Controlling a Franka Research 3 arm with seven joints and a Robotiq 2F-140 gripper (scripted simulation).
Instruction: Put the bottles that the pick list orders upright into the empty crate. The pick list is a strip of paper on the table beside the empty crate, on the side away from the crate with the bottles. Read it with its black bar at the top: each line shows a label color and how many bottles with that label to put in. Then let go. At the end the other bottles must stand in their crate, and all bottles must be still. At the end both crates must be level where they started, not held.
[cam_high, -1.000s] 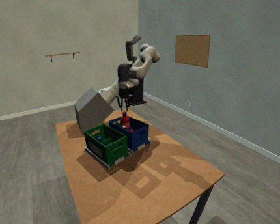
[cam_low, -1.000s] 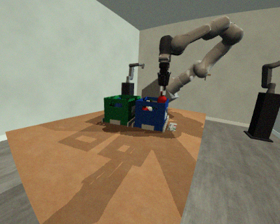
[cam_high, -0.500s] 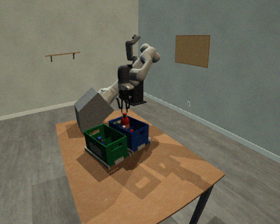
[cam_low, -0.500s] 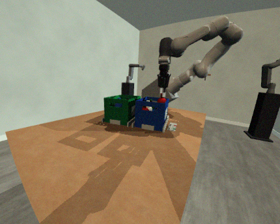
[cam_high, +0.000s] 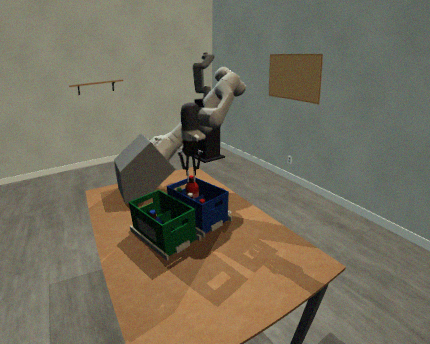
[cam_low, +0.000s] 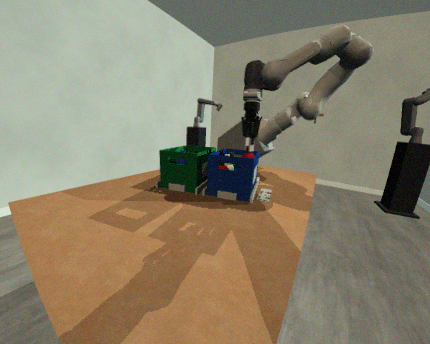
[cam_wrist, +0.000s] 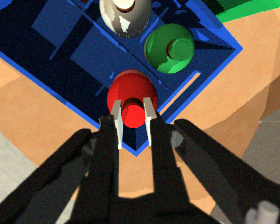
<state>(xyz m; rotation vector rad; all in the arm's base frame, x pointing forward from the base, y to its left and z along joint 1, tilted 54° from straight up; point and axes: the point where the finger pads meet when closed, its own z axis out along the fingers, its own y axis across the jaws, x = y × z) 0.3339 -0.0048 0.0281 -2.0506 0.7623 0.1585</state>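
My gripper is now 12 cm above the green bottle, 9 cm to the left of it and 1 cm short of it. From my hand the other things lie so: white bottle: 12 cm below, 10 cm ahead, 7 cm to the right; blue crate: 13 cm below, 9 cm ahead, 3 cm to the right; pick list: 21 cm below, 12 cm to the left, 9 cm ahead.
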